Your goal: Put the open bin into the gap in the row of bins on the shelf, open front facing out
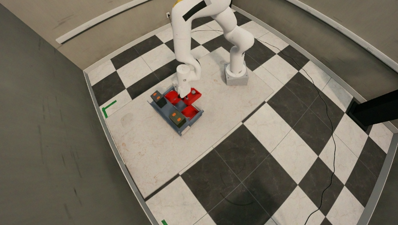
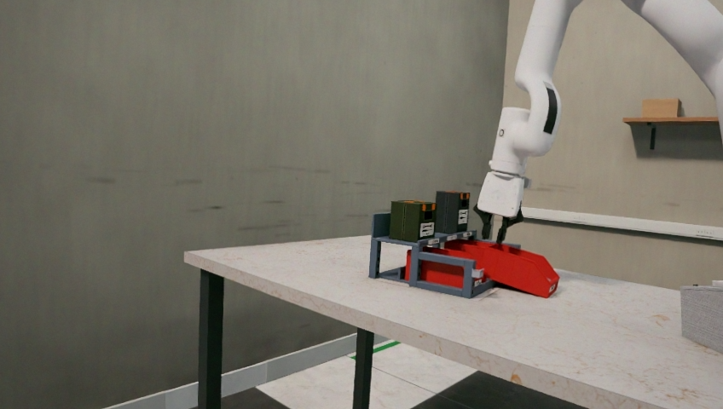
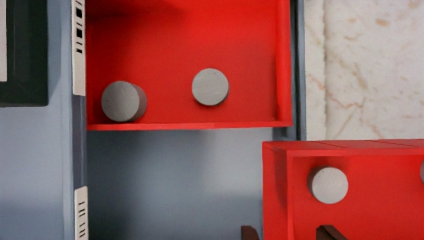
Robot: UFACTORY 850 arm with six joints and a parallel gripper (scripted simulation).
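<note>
The large grey disc is 12 cm behind my hand, 11 cm below it and 4 cm to the right of it. From my hand the other things lie so: red open bin 8 cm below, 8 cm behind, 1 cm to the right; then grey-blue shelf 10 cm ahead, 6 cm below, 1 cm to the left; then dark grey box 18 cm ahead, 9 cm to the right, 3 cm above.
</note>
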